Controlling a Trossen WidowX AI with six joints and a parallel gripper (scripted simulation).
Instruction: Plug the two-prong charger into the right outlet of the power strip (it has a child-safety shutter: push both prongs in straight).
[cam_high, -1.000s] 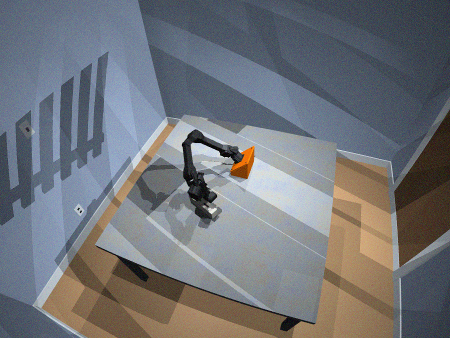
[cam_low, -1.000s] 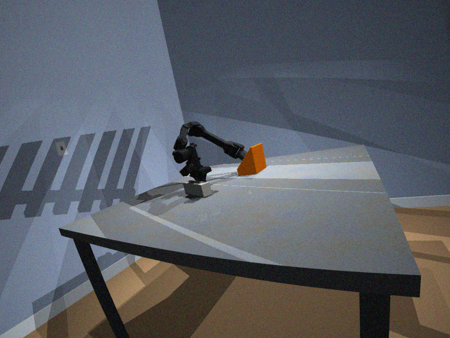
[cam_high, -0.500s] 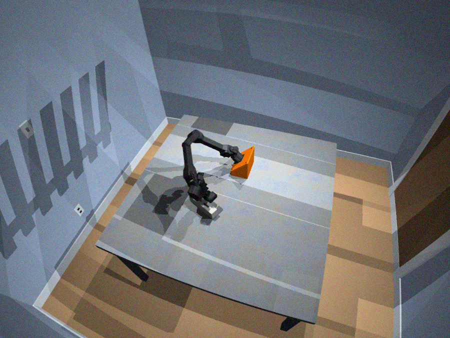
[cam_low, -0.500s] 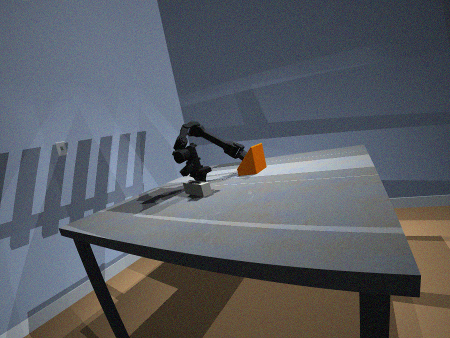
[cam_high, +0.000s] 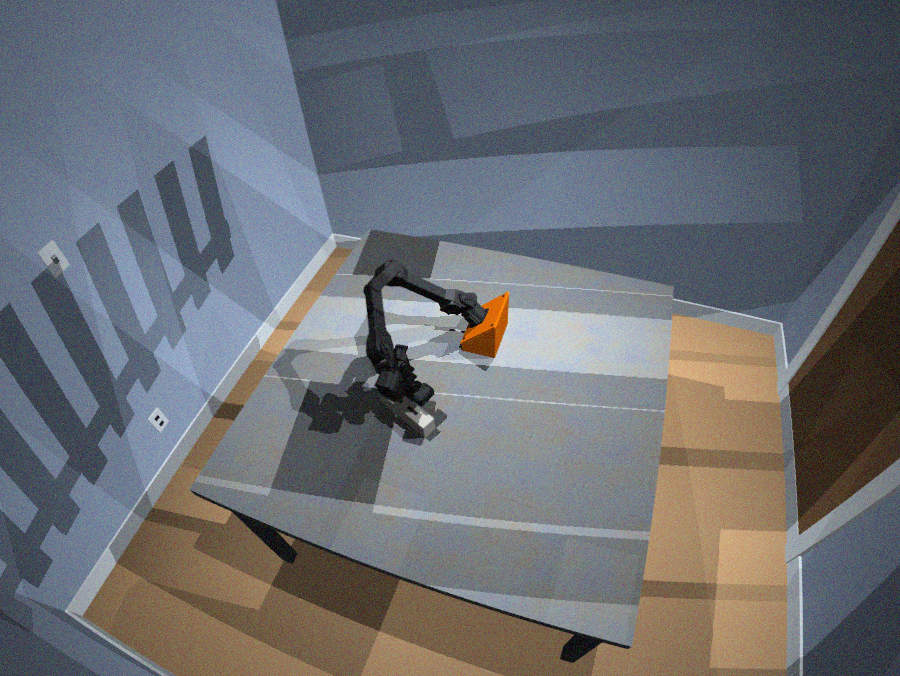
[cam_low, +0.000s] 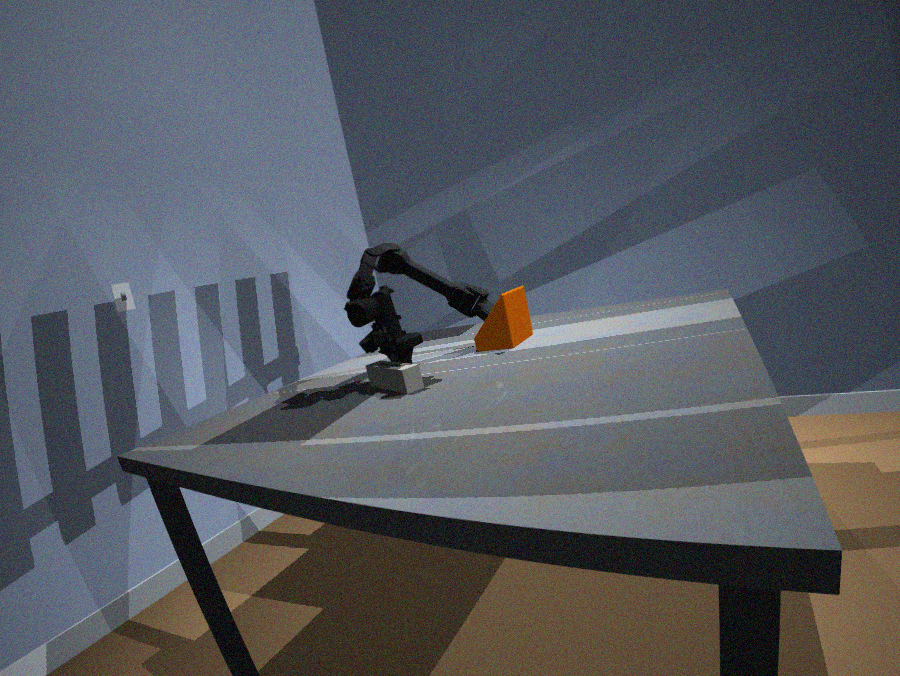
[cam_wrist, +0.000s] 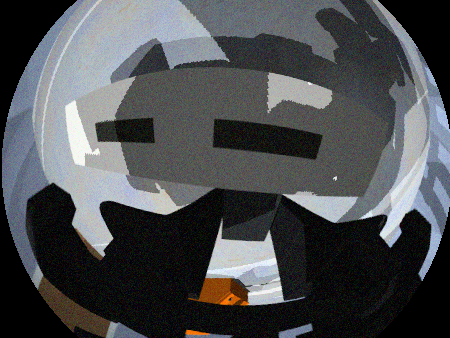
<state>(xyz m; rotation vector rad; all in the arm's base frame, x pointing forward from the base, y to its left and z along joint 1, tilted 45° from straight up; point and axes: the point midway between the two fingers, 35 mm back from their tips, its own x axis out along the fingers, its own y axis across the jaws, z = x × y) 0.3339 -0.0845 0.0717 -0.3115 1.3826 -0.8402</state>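
Now: gripper tip 2 cm short of the black two-prong charger, 1 cm to the left of it and 1 cm below it.
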